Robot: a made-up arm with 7 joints.
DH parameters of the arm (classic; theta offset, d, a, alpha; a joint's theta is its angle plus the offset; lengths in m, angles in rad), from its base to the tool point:
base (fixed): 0 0 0 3.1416
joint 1: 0 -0.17 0.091 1.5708
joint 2: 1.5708 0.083 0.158 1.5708
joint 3: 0 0.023 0.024 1.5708
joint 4: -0.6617 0 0.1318 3.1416
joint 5: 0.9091 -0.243 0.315 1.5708
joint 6: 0 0.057 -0.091 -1.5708
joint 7: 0 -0.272 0.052 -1.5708
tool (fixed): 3.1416 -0.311 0 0
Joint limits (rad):
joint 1: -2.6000..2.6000
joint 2: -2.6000..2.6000
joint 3: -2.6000..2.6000
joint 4: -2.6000..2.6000
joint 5: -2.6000..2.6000
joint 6: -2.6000..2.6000
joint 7: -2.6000..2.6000
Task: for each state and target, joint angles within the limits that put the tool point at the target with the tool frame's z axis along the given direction. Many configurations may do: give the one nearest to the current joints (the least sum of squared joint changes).
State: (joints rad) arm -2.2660 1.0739 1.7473 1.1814 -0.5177 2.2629 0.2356
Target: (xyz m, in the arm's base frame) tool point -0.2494 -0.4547 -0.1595 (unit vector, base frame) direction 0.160 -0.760 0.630
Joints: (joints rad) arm -2.6000 1.4952 1.4288 1.4259 -0.1071 2.6000 0.8713
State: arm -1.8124 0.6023 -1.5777 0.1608 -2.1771 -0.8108 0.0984
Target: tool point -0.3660 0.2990 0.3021 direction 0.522 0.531 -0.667
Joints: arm -1.9341 1.1358 -1.4682 0.8393 -2.6000 -0.1377 -0.5365
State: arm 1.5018 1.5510 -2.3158 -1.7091 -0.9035 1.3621 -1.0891
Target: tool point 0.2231 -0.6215 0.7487 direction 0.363 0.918 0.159
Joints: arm 1.7706 1.6549 -2.0951 -1.4411 -1.0998 1.2108 -0.9531
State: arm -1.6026 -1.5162 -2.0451 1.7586 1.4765 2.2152 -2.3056
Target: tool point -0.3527 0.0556 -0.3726 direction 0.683 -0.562 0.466
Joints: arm -1.0830 -1.2725 -2.3781 1.8478 1.7431 2.2058 -2.6000
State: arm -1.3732 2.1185 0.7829 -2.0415 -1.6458 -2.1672 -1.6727
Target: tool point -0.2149 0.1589 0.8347 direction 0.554 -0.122 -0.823
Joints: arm -0.9477 2.5144 0.0359 -1.1996 -1.7658 -2.5236 -1.0154
